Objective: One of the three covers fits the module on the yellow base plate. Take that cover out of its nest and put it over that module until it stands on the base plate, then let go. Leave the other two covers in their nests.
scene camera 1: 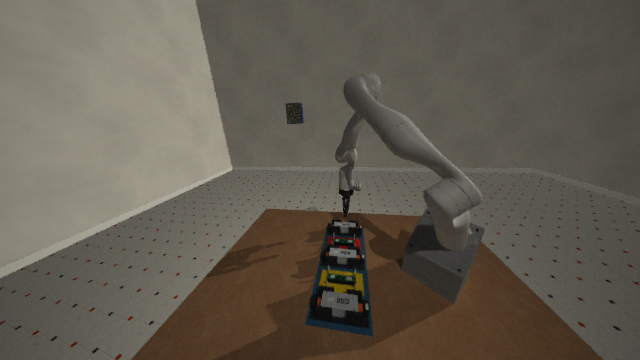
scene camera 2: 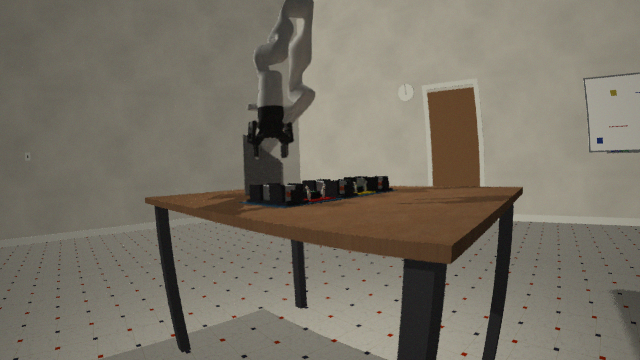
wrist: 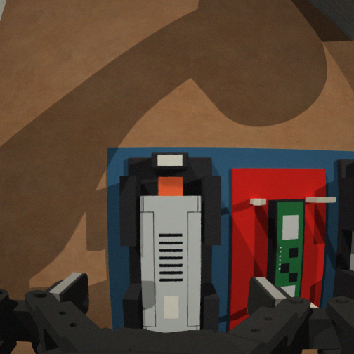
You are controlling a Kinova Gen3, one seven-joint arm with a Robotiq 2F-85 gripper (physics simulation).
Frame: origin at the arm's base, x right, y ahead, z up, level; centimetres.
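Seen in the pictures: gripper, fingertip midpoint: [scene camera 1: 346,212] [scene camera 2: 271,158]; arm's base at its link origin: [scene camera 1: 451,237] [scene camera 2: 261,147].
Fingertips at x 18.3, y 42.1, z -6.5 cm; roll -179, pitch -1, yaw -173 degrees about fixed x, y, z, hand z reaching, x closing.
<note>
Offsets run from my fingertips to a thing's top centre. "spot": to the spot under its first point.
My gripper [scene camera 1: 345,215] [scene camera 2: 270,154] [wrist: 167,295] is open and empty, above the far cover. That light grey cover @(spot: dz -7.6, dx -2.1, dy +0.0 cm) [scene camera 1: 345,226] [wrist: 170,260] with dark slots sits in its black nest [wrist: 128,210]. The middle cover @(spot: dz -7.6, dx -23.3, dy -2.8 cm) [scene camera 1: 342,255] and the near cover @(dz -7.6, dx -43.0, dy -5.9 cm) [scene camera 1: 341,301] each sit in a nest. The yellow base plate @(dz -12.0, dx -32.3, dy -4.2 cm) [scene camera 1: 350,288] [scene camera 2: 367,192] lies between these two nests and bears a green-topped module @(spot: dz -10.0, dx -32.7, dy -4.4 cm) [scene camera 1: 341,278]. No cover is over it. The yellow plate and its module do not show in the wrist view.
A red plate @(spot: dz -12.0, dx -8.7, dy -7.6 cm) [scene camera 1: 357,243] [wrist: 245,185] with another green-topped module [scene camera 1: 343,241] [wrist: 290,250] lies between the far and middle nests, with pale posts beside the module. Everything stands on a blue board [scene camera 1: 340,328] [wrist: 225,157]. The arm's grey pedestal [scene camera 1: 432,272] stands right of it in scene camera 1.
</note>
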